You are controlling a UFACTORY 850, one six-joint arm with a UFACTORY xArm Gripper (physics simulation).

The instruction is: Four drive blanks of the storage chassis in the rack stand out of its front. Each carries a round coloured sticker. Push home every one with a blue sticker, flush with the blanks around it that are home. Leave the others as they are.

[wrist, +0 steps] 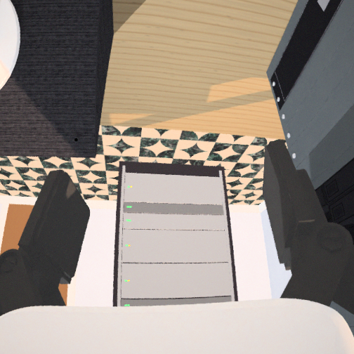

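Observation:
My gripper (166, 178) is open, with one dark finger at the left and one at the right of the wrist view and nothing between them. At the right edge, behind the right finger, part of a dark unit with small rectangular fronts (336, 189) shows; I cannot tell whether these are the drive blanks. No round coloured sticker, blue or other, can be made out, and no blank can be seen standing out. The right finger hides part of that side.
A rack cabinet (175, 245) with light grey panels and small green lights stands between the fingers, farther off. A black wood-grained block (55, 75) is at upper left. A grey-blue cabinet (320, 85) is at upper right. Wooden surface (195, 50) and patterned floor (160, 147) lie between them.

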